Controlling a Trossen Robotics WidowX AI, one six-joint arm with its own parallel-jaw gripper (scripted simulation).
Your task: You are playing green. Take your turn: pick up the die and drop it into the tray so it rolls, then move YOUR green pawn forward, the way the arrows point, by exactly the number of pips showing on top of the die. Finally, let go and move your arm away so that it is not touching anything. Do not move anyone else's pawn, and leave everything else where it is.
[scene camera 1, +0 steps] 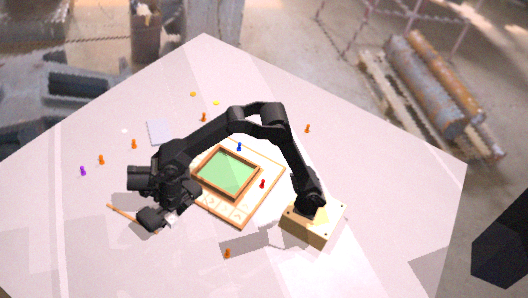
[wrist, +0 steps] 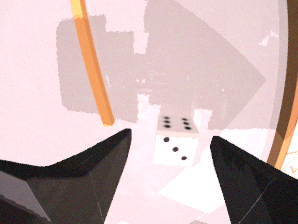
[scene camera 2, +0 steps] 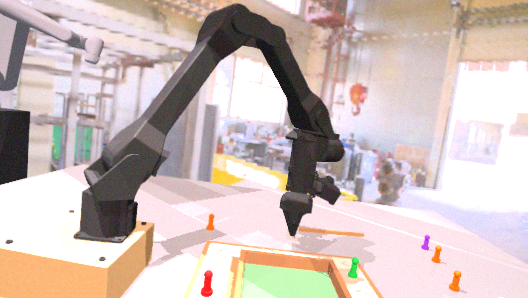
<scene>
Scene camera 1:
my gripper
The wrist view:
my gripper
white die
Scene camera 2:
my gripper
</scene>
